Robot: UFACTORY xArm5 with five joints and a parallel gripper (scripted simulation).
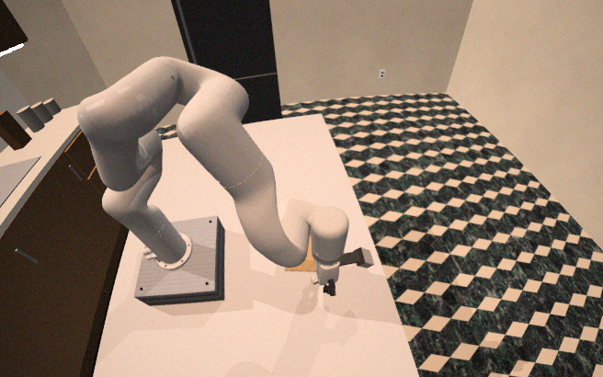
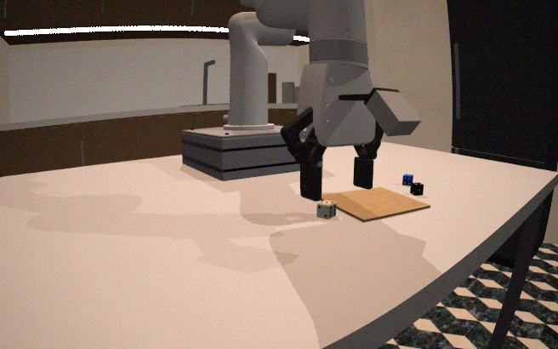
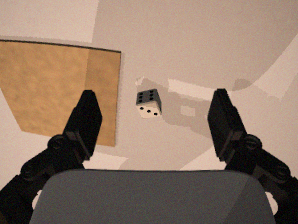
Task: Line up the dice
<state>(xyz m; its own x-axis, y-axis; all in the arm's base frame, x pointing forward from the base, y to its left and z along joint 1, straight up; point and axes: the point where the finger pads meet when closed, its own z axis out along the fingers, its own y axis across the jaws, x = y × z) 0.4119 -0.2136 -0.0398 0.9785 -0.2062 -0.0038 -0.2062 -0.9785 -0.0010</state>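
The white die is 4 cm below my hand, 3 cm behind it and 1 cm to the left of it. The rest, counted from my hand: black die (22 cm to the left, 4 cm below, 3 cm ahead); then blue die (28 cm to the left, 4 cm below, 1 cm behind); then tan mat (11 cm to the left, 5 cm below, 1 cm behind).
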